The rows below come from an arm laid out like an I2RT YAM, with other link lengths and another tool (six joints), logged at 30 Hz.
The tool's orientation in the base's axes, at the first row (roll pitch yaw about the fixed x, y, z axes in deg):
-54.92 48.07 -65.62
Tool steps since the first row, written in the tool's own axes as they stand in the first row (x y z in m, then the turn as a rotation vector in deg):
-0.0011 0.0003 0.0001 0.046 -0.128 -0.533
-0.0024 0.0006 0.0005 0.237 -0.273 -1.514
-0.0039 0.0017 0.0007 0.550 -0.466 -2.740
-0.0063 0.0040 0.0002 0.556 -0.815 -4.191
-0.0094 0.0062 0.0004 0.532 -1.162 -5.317
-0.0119 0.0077 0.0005 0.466 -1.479 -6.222
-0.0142 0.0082 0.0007 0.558 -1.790 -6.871
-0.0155 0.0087 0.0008 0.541 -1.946 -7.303
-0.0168 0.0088 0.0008 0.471 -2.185 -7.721
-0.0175 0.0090 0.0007 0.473 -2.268 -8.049
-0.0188 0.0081 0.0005 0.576 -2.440 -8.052
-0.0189 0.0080 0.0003 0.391 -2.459 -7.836
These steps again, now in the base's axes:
-0.0001 0.0009 0.0007 -0.514 -0.102 -0.169
0.0000 0.0019 0.0016 -1.405 -0.282 -0.608
0.0000 0.0037 0.0022 -2.501 -0.562 -1.207
-0.0005 0.0070 0.0026 -3.932 -0.767 -1.577
-0.0005 0.0106 0.0038 -5.071 -0.969 -1.802
-0.0007 0.0133 0.0048 -6.010 -1.133 -1.927
-0.0010 0.0151 0.0063 -6.667 -1.402 -2.075
-0.0012 0.0163 0.0071 -7.113 -1.493 -2.143
-0.0015 0.0172 0.0080 -7.583 -1.618 -2.121
-0.0017 0.0177 0.0084 -7.907 -1.668 -2.203
-0.0025 0.0178 0.0097 -7.928 -1.867 -2.187
-0.0028 0.0178 0.0098 -7.785 -1.780 -1.956

